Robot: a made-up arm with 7 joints.
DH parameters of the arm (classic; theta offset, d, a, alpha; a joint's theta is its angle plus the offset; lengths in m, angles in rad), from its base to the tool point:
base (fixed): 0.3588 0 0.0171 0
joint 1: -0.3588 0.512 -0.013 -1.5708
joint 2: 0 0.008 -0.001 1.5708
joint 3: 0 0.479 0.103 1.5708
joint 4: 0 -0.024 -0.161 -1.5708
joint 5: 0 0.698 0.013 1.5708
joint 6: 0 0.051 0.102 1.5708
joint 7: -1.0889 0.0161 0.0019 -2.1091
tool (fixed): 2.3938 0.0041 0 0
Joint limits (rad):
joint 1: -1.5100..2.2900
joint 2: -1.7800..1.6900
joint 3: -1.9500..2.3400
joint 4: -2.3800..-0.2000
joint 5: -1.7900..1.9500
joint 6: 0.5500..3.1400
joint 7: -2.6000..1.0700
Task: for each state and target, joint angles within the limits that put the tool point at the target. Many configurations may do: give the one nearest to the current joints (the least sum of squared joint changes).
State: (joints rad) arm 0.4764 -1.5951 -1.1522 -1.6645 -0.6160 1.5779 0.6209
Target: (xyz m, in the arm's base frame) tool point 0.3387 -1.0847 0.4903
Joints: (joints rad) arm 0.9707 -1.7503 -1.4166 -1.5154 -0.6378 1.6090 0.6197
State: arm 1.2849 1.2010 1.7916 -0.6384 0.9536 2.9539 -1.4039
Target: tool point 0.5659 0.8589 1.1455
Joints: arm 0.4870 1.0708 1.9738 -0.7890 1.1311 3.1400 -1.4095
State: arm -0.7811 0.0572 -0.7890 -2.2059 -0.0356 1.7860 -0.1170
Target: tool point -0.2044 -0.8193 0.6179
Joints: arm -0.9031 0.1099 -0.9040 -2.1629 -0.0415 1.7945 -0.1162
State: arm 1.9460 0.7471 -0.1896 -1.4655 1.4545 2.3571 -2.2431
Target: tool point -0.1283 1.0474 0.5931
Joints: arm 1.9243 0.5501 -0.2331 -1.5514 1.4650 2.3984 -2.2450
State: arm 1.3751 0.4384 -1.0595 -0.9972 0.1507 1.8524 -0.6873
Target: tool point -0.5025 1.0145 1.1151
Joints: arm 2.2900 0.7632 -0.5767 -0.6760 0.1255 1.8818 -0.6888
